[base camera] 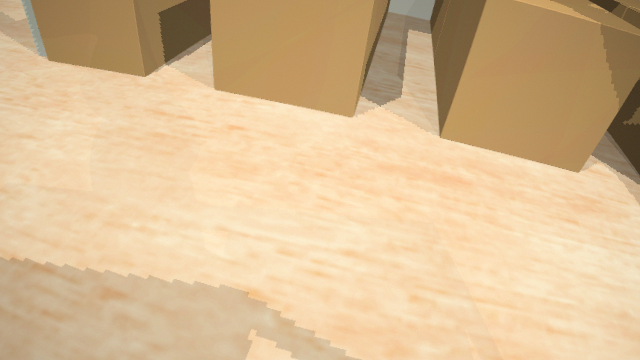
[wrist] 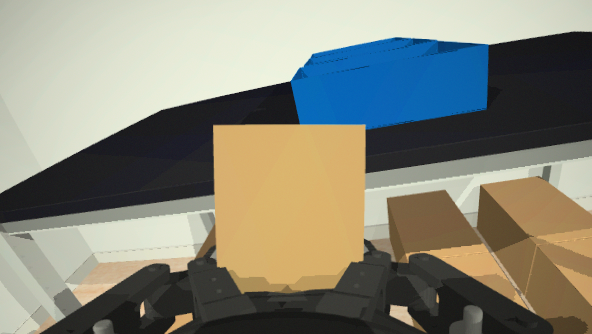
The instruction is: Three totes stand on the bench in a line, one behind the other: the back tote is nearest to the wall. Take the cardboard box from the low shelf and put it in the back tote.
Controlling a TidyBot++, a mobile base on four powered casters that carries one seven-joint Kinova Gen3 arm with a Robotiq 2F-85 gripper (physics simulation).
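Places are measured from the arm's base along level axes (x left, y ahead, z down), in millimetres.
Pixels of known places: gripper, fingertip midpoint: (wrist: 290, 249).
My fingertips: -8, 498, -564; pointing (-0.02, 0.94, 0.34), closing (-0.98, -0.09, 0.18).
Note:
Behind a point stands the place of what it marks, as x, y, z.
My gripper (wrist: 290, 249) @(-8, 498, -565) is shut on a cardboard box (wrist: 290, 200) @(-16, 464, -617), which stands up between the fingers in the middle of the wrist view. Three blue totes stand in a line on the dark bench (wrist: 125, 160) @(342, 985, -518), beyond the box and up to the right. The front tote (wrist: 400, 90) @(-213, 788, -572) shows its near wall; the middle tote (wrist: 370, 56) @(-242, 983, -611) and the back tote (wrist: 356, 49) @(-284, 1208, -616) show as thin strips of rim behind it. The held box covers the front tote's lower left corner. The insides of the totes are mostly hidden. The gripper does not show in the base camera view.
Below the bench edge, cardboard boxes (wrist: 435, 220) @(-564, 1286, 126) (wrist: 537, 205) @(-985, 1196, 126) stand at the right; a sliver of another shows left of the held box. In the base camera view, cardboard boxes (base camera: 90, 35) @(484, 838, 316) (base camera: 290, 50) @(38, 739, 285) (base camera: 520, 85) @(-356, 651, 258) stand on a wood-grained surface (base camera: 300, 200) @(-3, 471, 396). A pale wall (wrist: 150, 45) @(466, 1780, -808) rises behind the bench.

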